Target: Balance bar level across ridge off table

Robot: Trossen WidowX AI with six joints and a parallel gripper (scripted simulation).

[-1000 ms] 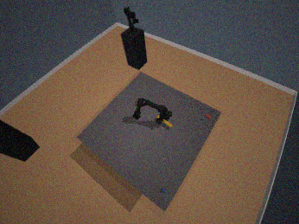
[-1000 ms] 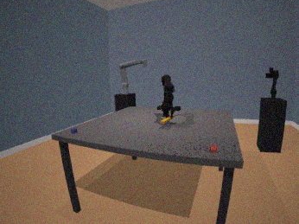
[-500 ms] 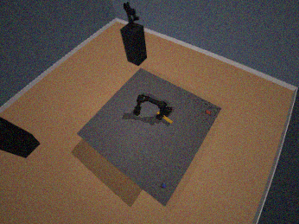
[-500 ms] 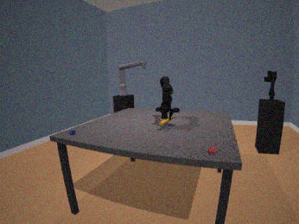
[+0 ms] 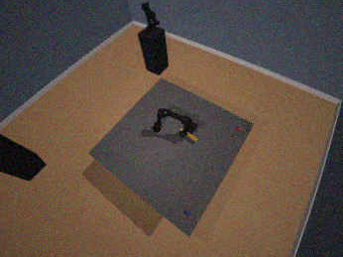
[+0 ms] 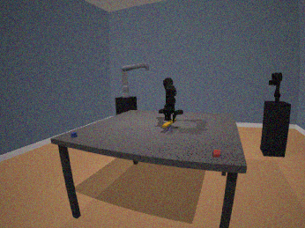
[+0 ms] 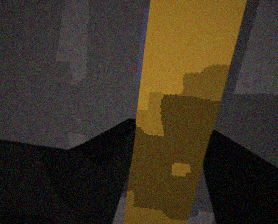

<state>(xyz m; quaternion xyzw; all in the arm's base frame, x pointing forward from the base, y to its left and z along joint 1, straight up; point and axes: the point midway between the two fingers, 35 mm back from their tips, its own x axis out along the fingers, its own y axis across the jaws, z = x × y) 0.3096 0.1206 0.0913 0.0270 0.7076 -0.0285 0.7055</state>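
Now: the yellow bar 30 mm ahead of my gripper tip. The rest, counted from my gripper tip: blue block: 620 mm to the right, 430 mm ahead, 40 mm below; red block: 430 mm ahead, 380 mm to the left, 50 mm below.
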